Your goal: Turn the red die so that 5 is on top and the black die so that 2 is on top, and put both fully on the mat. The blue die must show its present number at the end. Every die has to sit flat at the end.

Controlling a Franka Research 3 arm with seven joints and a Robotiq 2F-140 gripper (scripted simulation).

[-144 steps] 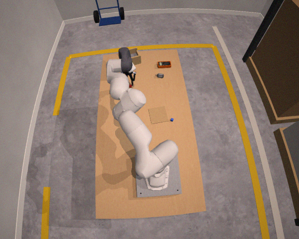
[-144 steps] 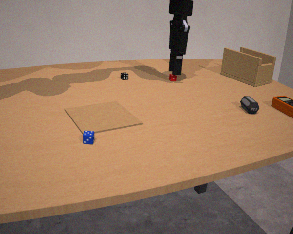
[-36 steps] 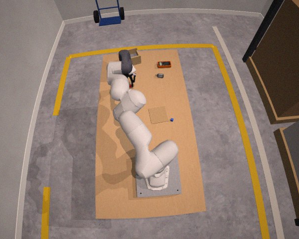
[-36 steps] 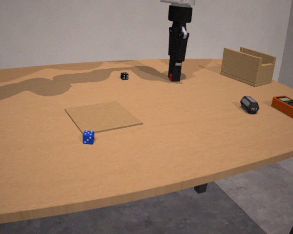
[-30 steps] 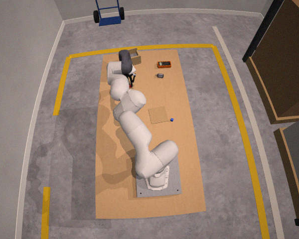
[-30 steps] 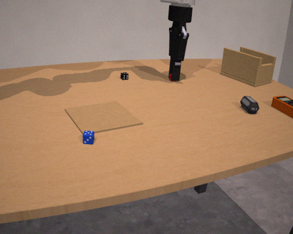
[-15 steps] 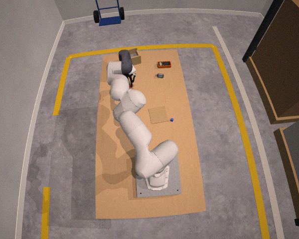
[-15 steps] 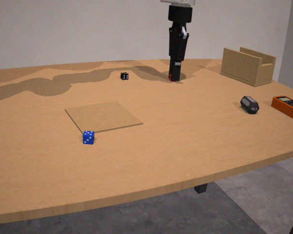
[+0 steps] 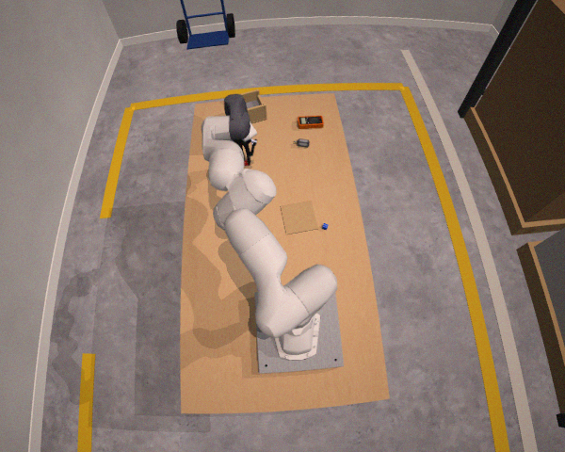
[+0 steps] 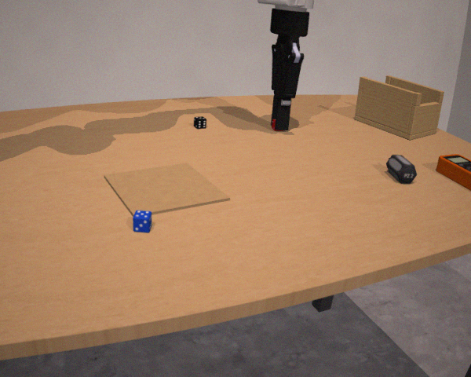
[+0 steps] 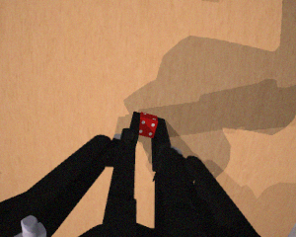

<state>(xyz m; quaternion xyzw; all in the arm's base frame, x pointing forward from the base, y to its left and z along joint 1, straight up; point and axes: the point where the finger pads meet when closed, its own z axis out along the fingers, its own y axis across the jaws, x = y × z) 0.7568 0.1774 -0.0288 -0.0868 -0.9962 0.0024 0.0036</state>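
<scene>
Right now the black die is 160 mm behind my hand, 40 mm to the left of it and 30 mm below it. Also, from my hand: dark grey device (270 mm to the right, 90 mm ahead, 20 mm below); red die (30 mm below); wooden box (320 mm ahead, 10 mm to the right, 10 mm above).
</scene>
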